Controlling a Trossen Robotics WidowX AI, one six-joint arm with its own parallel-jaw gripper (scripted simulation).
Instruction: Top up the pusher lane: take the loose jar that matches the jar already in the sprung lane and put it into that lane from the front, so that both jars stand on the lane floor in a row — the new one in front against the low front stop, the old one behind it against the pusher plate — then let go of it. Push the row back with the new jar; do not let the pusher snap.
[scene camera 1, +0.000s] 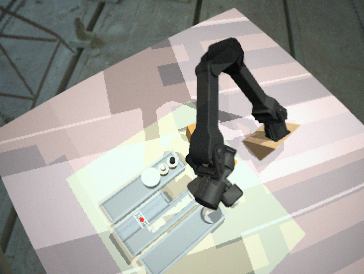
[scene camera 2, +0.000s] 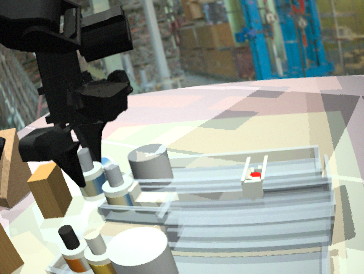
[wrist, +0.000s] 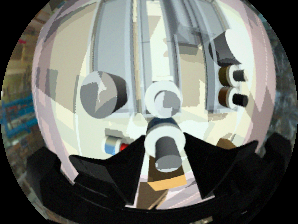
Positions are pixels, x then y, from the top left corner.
My gripper (scene camera 2: 90, 178): 46 cm from the lens. A grey-capped jar (scene camera 2: 93, 172): 44 cm from the lens. A grey-capped jar (scene camera 2: 116, 187) is 43 cm from the lens.
